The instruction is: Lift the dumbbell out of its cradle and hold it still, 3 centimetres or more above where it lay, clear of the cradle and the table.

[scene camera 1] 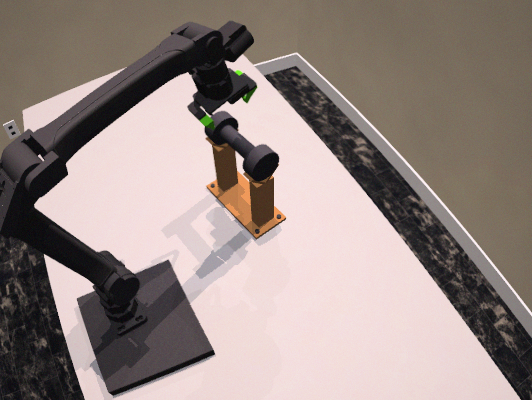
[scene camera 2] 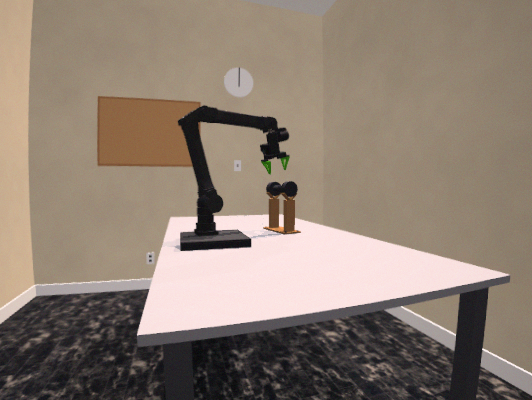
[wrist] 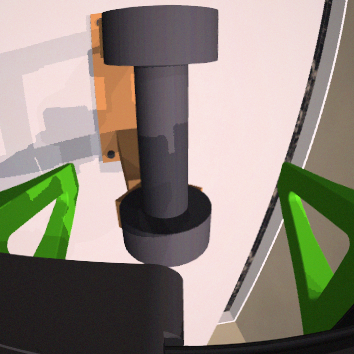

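Seen in the pictures: gripper, fingertip midpoint: [scene camera 1: 229,114] [scene camera 2: 277,172] [wrist: 177,173]; arm's base, origin of the base link: [scene camera 1: 123,309] [scene camera 2: 206,233].
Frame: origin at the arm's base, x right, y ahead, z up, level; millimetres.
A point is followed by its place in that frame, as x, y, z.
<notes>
The dark grey dumbbell [scene camera 1: 238,142] @(-113, 421, 208) [scene camera 2: 289,189] @(-25, 426, 189) [wrist: 162,107] @(-148, 424, 210) lies level across the two posts of the orange-brown cradle [scene camera 1: 262,202] @(-27, 425, 71) [scene camera 2: 289,216] @(-27, 428, 54) [wrist: 114,100] @(-101, 408, -23), one head over each post. My gripper [scene camera 1: 227,108] @(-136, 415, 281) [scene camera 2: 277,170] @(-136, 415, 281) [wrist: 177,173] @(-136, 415, 281) is open and empty, with green fingers pointing down. It hangs above the dumbbell, apart from it, toward the head farther from scene camera 1. In the wrist view the dumbbell's handle runs up and down the picture between the spread fingers, with the nearer head low between them. The cradle's far post is partly hidden by the dumbbell.
The cradle stands on the white table [scene camera 1: 350,280] @(231, 506, -31) [scene camera 2: 320,270] @(569, 196, -31). The arm's dark base plate [scene camera 1: 187,332] @(135, 106, 2) [scene camera 2: 215,243] @(185, -5, -9) is on the table, to the left of the cradle in scene camera 2. The table's long edge runs to the right of the cradle.
</notes>
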